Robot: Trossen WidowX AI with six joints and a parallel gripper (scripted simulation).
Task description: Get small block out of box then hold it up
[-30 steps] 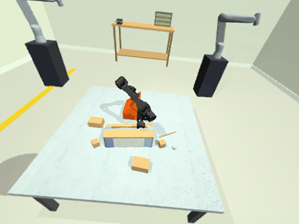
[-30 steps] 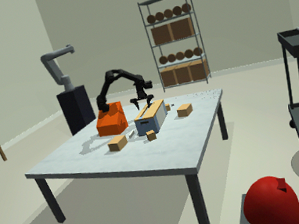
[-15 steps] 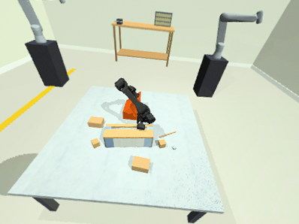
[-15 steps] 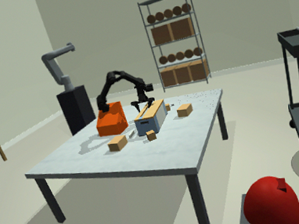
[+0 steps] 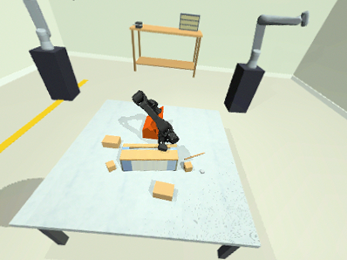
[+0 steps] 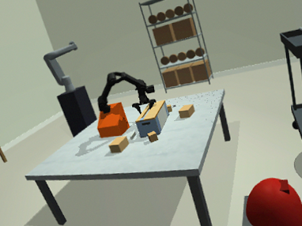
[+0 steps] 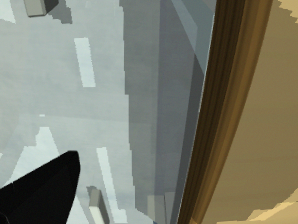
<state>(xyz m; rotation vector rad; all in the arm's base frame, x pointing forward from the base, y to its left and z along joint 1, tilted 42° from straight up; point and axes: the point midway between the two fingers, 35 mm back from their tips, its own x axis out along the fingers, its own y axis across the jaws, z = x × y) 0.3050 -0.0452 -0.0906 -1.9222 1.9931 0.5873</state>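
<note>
My gripper tip is now 6 cm to the left of the clear-fronted box, 4 cm short of it and 2 cm above it. The rest, counted from my gripper tip: thin stick (29 cm to the left, 8 cm below).
</note>
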